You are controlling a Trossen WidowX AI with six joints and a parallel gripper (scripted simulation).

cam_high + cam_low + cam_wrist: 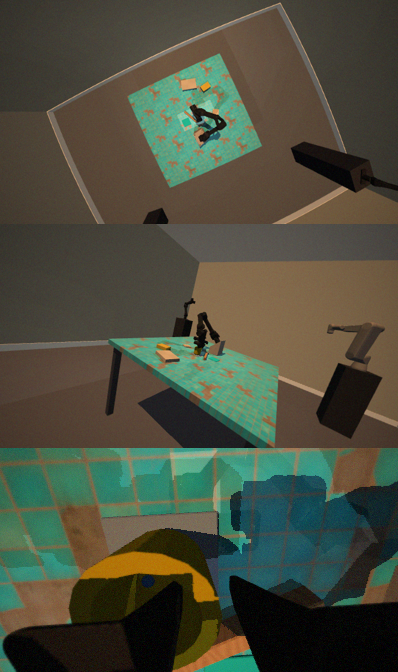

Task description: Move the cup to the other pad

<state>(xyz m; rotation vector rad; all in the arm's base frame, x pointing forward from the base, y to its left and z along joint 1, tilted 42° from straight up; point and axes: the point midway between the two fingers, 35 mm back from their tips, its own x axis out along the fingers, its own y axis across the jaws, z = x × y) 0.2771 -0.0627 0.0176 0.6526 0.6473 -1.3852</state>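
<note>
Right now the blue marble is 4 cm ahead of my gripper tip, 2 cm below it and 1 cm to the left of it. From my gripper tip the other things lie so: yellow cup 3 cm ahead; then flat teal square 16 cm to the left, 5 cm behind, 4 cm below; then orange block 27 cm ahead, 23 cm to the right, 2 cm below.
</note>
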